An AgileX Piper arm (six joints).
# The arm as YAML. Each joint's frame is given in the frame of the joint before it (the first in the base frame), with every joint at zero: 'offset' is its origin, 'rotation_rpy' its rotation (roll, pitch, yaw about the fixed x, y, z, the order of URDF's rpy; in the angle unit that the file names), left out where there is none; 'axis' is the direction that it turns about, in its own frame. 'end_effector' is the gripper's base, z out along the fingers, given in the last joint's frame.
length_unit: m
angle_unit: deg
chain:
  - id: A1
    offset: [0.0, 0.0, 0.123]
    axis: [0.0, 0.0, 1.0]
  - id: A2
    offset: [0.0, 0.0, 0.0]
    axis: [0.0, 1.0, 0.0]
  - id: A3
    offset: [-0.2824, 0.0, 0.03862]
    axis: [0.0, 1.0, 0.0]
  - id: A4
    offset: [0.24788, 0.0, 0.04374]
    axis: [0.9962, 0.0, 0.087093]
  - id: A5
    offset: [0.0, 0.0, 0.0]
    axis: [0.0, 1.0, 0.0]
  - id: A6
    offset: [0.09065, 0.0, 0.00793]
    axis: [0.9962, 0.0, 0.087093]
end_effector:
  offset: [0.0, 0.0, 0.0]
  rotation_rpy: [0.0, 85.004, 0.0]
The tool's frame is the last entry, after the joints.
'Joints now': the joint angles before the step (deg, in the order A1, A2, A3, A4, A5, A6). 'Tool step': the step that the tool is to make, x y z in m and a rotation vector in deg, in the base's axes. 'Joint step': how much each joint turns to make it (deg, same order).
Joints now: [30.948 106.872 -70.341 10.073 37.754 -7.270]
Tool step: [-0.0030 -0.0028 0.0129 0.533 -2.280 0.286]
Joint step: [0.003 -2.327 0.543 -0.818 -0.459 0.073]
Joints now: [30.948 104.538 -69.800 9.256 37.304 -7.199]
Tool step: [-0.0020 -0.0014 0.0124 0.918 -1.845 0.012]
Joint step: [0.009 -1.892 -0.012 -0.209 -0.160 0.083]
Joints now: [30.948 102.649 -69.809 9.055 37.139 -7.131]
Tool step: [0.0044 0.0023 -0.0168 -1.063 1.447 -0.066]
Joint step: [-0.001 2.666 0.001 -0.114 -0.890 -0.001]
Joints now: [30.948 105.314 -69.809 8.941 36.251 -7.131]
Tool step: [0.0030 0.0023 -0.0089 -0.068 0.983 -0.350]
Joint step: [0.000 1.646 -0.352 0.563 -0.421 0.001]
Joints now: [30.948 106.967 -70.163 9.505 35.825 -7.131]
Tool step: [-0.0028 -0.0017 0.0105 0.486 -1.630 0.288]
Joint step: [0.070 -1.857 0.390 -0.477 -0.183 0.003]
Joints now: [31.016 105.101 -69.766 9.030 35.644 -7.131]
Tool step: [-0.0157 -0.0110 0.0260 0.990 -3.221 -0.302]
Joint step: [0.005 -6.327 3.040 -1.478 -0.079 1.123]
